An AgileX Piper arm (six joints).
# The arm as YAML. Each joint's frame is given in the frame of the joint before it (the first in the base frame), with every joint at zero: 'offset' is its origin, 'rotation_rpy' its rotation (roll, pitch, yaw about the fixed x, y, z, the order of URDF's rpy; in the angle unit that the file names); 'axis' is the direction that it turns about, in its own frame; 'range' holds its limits. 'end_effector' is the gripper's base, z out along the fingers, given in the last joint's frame.
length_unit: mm
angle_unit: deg
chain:
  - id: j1
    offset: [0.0, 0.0, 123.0]
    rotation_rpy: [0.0, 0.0, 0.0]
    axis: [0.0, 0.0, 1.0]
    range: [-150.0, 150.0]
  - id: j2
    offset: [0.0, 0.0, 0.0]
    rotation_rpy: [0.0, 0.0, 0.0]
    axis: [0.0, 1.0, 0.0]
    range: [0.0, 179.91]
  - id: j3
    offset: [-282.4, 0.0, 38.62]
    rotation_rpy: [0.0, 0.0, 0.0]
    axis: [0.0, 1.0, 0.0]
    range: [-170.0, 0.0]
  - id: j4
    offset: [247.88, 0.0, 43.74]
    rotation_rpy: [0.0, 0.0, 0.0]
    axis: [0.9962, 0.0, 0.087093]
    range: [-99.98, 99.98]
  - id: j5
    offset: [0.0, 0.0, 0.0]
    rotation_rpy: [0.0, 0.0, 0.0]
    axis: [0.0, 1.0, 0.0]
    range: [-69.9, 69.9]
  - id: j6
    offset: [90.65, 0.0, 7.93]
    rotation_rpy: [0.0, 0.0, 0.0]
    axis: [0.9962, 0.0, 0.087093]
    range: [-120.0, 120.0]
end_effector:
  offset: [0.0, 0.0, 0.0]
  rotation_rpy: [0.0, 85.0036, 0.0]
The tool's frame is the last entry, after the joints.
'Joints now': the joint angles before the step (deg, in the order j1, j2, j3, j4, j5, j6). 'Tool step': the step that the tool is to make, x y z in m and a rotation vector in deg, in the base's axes. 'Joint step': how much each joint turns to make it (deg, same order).
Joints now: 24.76 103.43 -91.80 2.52 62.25 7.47
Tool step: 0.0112 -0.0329 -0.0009 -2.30 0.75 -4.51
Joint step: -4.76 0.00 0.00 -1.86 1.58 0.01
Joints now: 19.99 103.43 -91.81 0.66 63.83 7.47
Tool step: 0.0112 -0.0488 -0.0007 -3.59 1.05 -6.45
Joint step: -6.79 0.00 -0.05 -3.15 2.09 0.00
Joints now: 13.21 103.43 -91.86 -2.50 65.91 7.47
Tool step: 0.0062 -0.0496 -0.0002 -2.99 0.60 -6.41
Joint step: -6.89 0.00 0.00 -2.78 1.09 -0.25
